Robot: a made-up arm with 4 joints.
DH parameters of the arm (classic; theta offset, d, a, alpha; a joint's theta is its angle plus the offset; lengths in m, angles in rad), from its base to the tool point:
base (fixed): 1.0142 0 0.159 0
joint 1: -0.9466 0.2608 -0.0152 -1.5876
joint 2: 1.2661 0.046 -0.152 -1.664
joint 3: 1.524 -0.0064 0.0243 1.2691
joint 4: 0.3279 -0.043 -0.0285 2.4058
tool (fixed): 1.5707 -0.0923 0 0
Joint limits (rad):
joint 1: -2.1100..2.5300
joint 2: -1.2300..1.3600
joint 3: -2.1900..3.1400
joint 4: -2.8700..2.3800
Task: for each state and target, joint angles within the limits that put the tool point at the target. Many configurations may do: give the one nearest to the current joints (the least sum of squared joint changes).
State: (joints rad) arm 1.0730 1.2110 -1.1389 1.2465
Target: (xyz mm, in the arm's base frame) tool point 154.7 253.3 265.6
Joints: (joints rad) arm 0.3744 1.3600 -0.6678 2.0925
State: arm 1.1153 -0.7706 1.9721 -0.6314
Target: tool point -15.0 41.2 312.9
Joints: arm 0.8829 -0.5509 1.7883 0.1737
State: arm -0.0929 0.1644 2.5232 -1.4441
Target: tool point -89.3 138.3 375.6
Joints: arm 0.3114 -0.2152 2.6403 -0.8780
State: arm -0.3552 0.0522 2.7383 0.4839
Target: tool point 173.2 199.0 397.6
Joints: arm 0.4504 0.8839 3.1400 1.2346
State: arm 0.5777 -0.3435 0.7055 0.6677
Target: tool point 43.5 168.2 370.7
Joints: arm 0.4729 -0.0570 0.7989 1.4352
